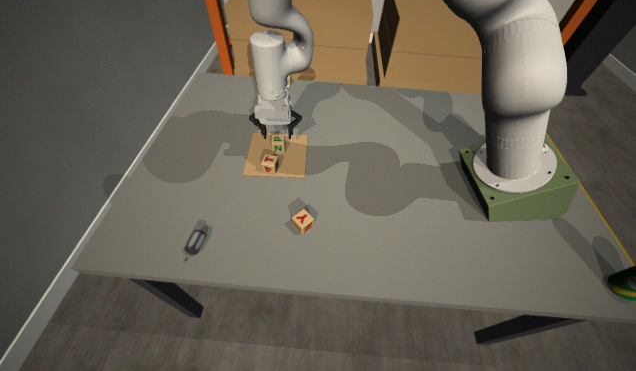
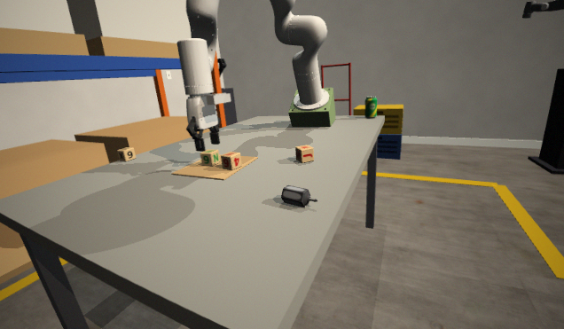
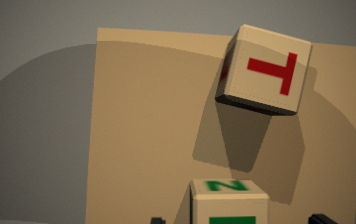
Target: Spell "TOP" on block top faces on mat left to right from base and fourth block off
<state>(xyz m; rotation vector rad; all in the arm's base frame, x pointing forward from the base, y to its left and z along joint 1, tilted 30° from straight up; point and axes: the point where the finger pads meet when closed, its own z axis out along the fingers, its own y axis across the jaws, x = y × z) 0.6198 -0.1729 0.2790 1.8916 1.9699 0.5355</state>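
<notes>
Right now my hand is 5 cm above the P block. Also, from my hand: dark motor 37 cm to the left, 18 cm ahead, 6 cm below; tan mat 7 cm below, 3 cm to the left; green can 92 cm behind, 46 cm to the left, 1 cm below.
</notes>
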